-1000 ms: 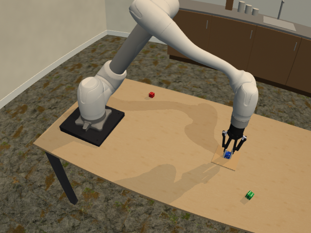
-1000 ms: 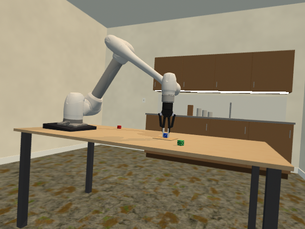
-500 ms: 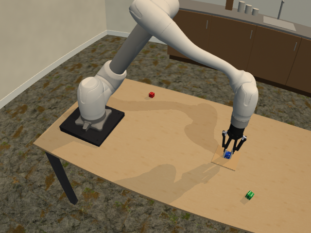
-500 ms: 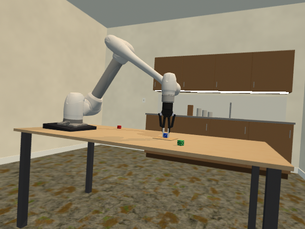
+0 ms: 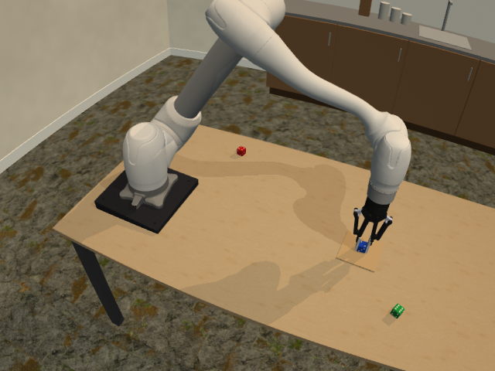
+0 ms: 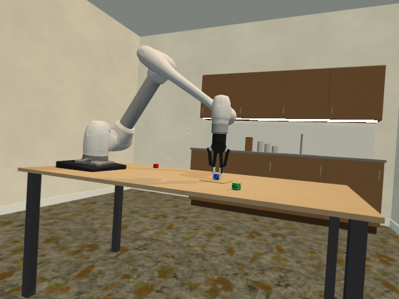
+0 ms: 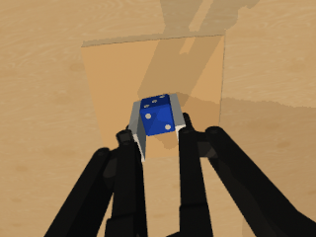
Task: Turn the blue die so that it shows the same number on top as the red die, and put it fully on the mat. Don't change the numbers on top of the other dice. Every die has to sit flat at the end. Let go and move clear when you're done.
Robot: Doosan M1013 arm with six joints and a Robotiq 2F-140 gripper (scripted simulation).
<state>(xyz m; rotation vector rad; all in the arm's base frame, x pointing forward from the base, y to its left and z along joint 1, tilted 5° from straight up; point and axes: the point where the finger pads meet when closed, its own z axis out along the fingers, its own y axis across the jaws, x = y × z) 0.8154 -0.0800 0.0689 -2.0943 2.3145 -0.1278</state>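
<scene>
Right now the blue die is 2 cm below my hand. Also, from my hand: green die 23 cm to the right, 13 cm ahead, 3 cm below; red die 54 cm behind, 43 cm to the left, 3 cm below; mat 4 cm below.
</scene>
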